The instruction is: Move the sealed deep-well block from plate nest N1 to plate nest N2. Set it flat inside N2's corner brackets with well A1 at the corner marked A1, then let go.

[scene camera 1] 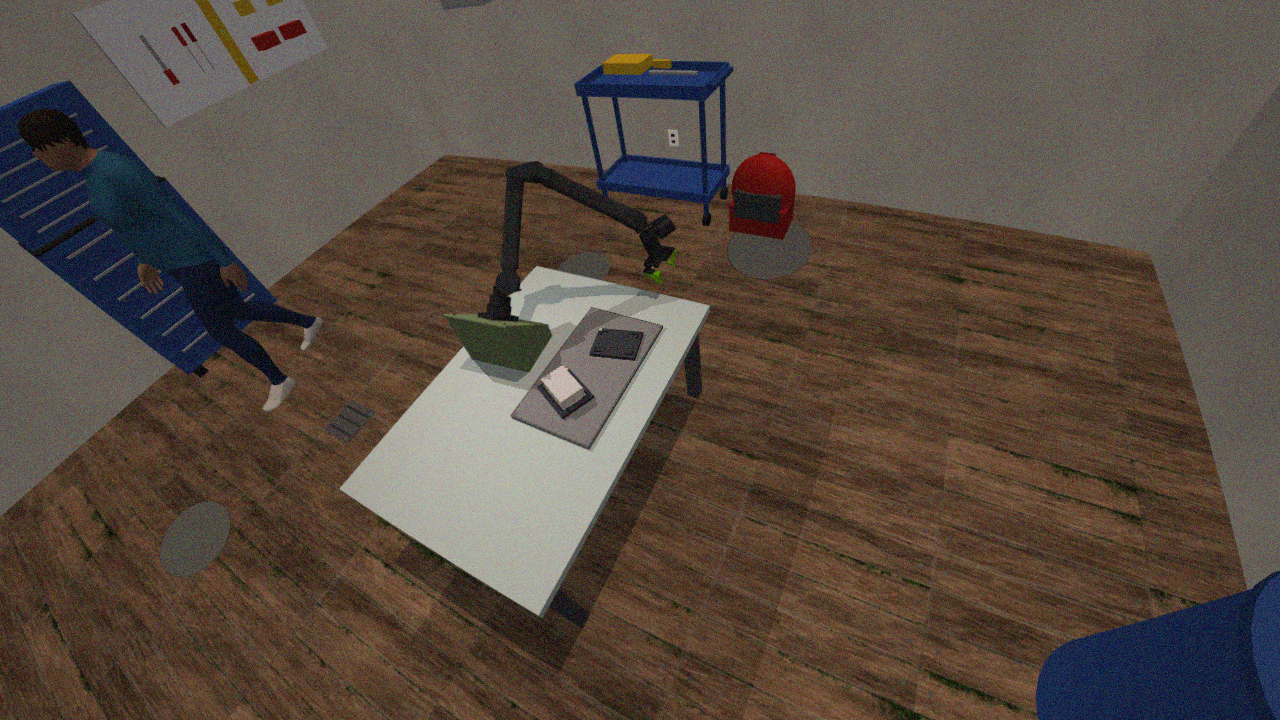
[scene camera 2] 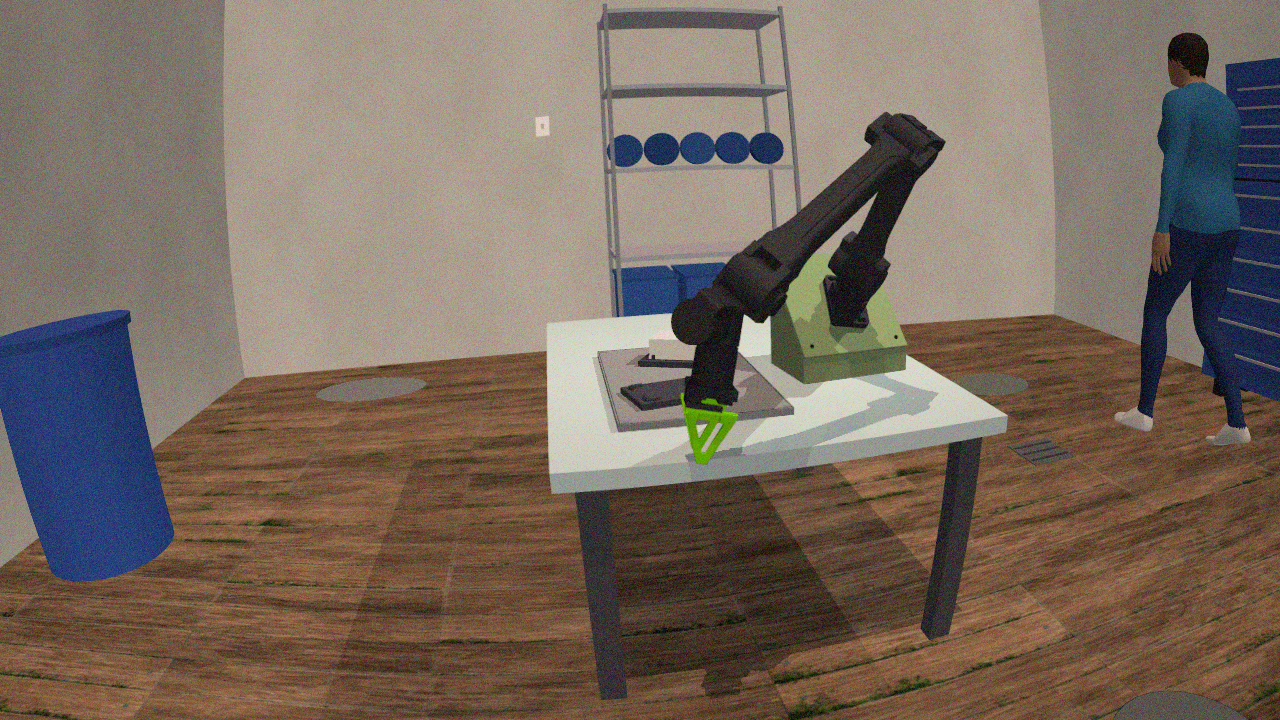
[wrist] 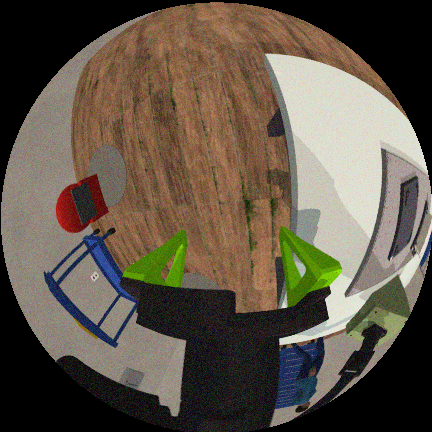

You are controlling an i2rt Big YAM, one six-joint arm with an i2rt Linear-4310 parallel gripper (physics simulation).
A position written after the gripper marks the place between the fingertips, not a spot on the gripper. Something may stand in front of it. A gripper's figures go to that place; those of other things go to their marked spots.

Scene:
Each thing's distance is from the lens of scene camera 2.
gripper (scene camera 2: 698, 456): 1.07 m
white block (scene camera 2: 664, 345): 1.63 m

